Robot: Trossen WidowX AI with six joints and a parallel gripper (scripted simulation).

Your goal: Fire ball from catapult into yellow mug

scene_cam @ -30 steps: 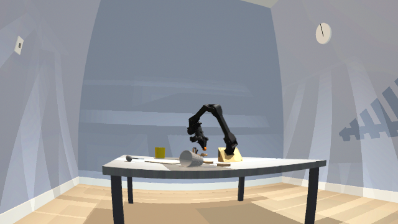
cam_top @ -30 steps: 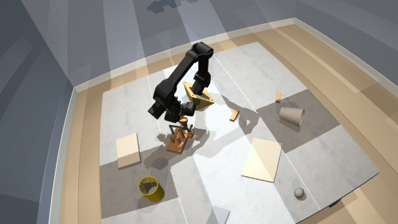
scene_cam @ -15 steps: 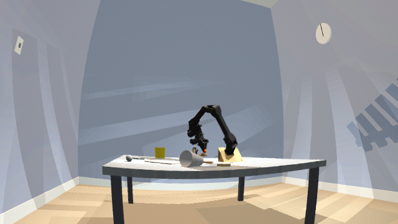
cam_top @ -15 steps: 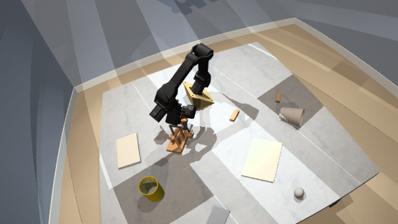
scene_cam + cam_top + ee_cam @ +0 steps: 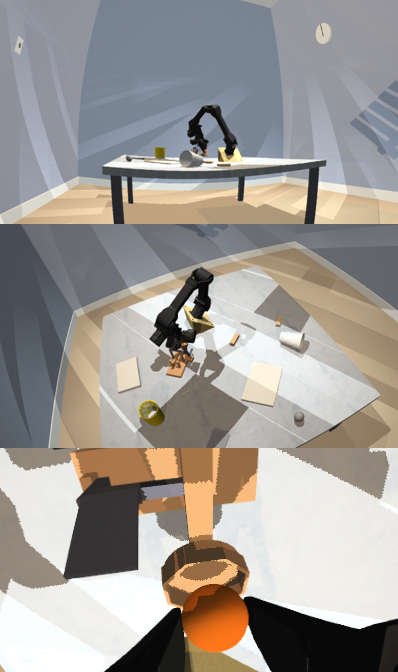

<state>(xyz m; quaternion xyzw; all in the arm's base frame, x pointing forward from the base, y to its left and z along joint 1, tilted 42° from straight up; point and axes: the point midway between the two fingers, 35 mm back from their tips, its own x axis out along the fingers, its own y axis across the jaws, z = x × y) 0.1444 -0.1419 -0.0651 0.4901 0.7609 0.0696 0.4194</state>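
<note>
My gripper tip is now right at the orange ball. Round my gripper tip: catapult (5 cm ahead, 3 cm to the right, 2 cm below); yellow mug (29 cm ahead, 28 cm to the right, 4 cm below); flat tan board (39 cm ahead, 22 cm to the left, 7 cm below).
</note>
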